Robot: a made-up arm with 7 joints. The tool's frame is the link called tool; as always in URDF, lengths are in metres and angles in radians.
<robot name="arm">
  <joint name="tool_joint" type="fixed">
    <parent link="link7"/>
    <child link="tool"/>
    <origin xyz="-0.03 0 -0.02" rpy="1.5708 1.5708 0"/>
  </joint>
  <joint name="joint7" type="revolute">
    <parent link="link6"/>
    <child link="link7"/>
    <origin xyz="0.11 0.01 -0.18"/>
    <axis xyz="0 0.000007 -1"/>
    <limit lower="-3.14" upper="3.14"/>
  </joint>
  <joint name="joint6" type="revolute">
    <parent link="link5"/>
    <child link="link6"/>
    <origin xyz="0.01 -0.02 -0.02"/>
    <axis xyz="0 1 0.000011"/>
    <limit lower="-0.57" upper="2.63"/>
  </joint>
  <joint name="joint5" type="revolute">
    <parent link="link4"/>
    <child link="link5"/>
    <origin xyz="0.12 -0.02 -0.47"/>
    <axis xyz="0 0.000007 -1"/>
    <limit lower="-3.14" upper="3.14"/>
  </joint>
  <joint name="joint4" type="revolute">
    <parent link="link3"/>
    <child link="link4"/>
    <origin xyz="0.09 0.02 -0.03"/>
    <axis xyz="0 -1 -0.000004"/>
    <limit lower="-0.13" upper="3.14"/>
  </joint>
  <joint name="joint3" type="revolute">
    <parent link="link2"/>
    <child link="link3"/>
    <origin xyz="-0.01 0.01 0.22"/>
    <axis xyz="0 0 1"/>
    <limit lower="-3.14" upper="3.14"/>
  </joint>
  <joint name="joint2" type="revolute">
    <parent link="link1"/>
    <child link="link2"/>
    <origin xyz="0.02 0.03 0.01"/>
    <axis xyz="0 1 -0.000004"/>
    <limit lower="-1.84" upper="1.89"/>
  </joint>
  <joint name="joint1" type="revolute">
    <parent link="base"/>
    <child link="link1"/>
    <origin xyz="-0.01 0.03 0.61"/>
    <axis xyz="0 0 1"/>
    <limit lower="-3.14" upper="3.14"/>
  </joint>
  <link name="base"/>
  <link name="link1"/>
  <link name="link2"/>
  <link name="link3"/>
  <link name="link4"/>
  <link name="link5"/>
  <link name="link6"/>
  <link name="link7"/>
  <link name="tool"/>
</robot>
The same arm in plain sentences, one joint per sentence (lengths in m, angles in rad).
The arm has seven revolute joints in a row. What follows holds with every joint at zero, and every direction is one of the base frame's.
Joint 1 sits 0.0100 m along -x and 0.0300 m along +y and 0.6100 m along +z from the base frame's origin and turns about +z, from -3.1400 to 3.1400 rad.
Joint 2 sits 0.0200 m along +x and 0.0300 m along +y and 0.0100 m along +z from joint 1 and turns about +y, from -1.8400 to 1.8900 rad.
Joint 3 sits 0.0100 m along -x and 0.0100 m along +y and 0.2200 m along +z from joint 2 and turns about +z, from -3.1400 to 3.1400 rad.
Joint 4 sits 0.0900 m along +x and 0.0200 m along +y and 0.0300 m along -z from joint 3 and turns about -y, from -0.1300 to 3.1400 rad.
Joint 5 sits 0.1200 m along +x and 0.0200 m along -y and 0.4700 m along -z from joint 4 and turns about -z, from -3.1400 to 3.1400 rad.
Joint 6 sits 0.0100 m along +x and 0.0200 m along -y and 0.0200 m along -z from joint 5 and turns about +y, from -0.5700 to 2.6300 rad.
Joint 7 sits 0.1100 m along +x and 0.0100 m along +y and 0.1800 m along -z from joint 6 and turns about -z, from -3.1400 to 3.1400 rad.
The tool frame, which is the frame that the pose is given for, sits 0.0300 m along -x and 0.0200 m along -z from joint 7; its axes are the base frame's turned by roll 1.5708, pitch 1.5708 and yaw 0.0000 rad (as in URDF: about the fixed x, then y, then z).

